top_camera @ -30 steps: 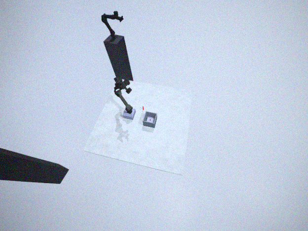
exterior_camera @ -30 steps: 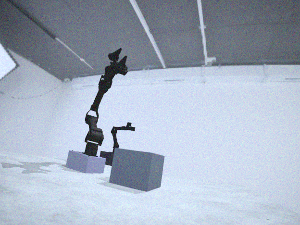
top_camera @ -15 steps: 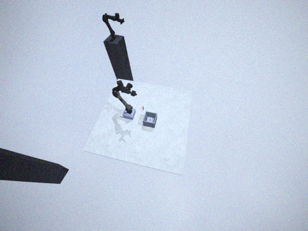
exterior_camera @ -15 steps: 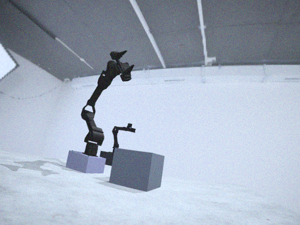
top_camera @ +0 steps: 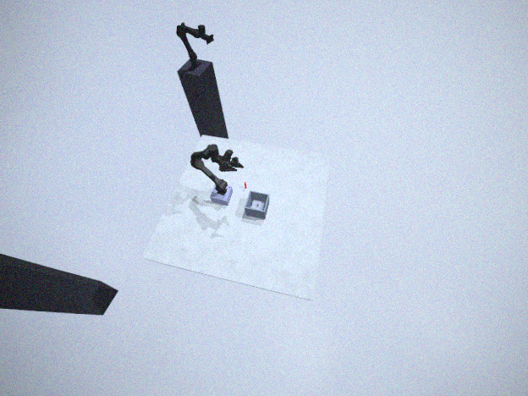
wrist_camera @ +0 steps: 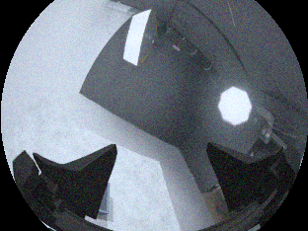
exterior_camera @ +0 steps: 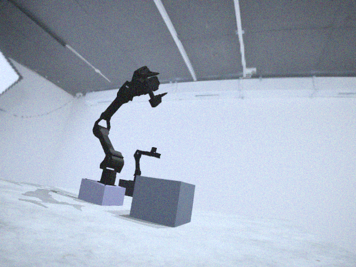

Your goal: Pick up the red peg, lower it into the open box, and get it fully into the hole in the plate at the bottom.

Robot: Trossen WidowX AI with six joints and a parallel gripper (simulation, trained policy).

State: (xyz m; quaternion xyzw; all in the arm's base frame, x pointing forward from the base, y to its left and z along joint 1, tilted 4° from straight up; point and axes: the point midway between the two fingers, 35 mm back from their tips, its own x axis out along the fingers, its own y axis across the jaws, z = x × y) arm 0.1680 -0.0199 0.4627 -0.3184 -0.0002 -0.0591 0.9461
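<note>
The red peg lies 49 cm below my gripper tip, 17 cm to the left of it and 9 cm behind it.
</note>
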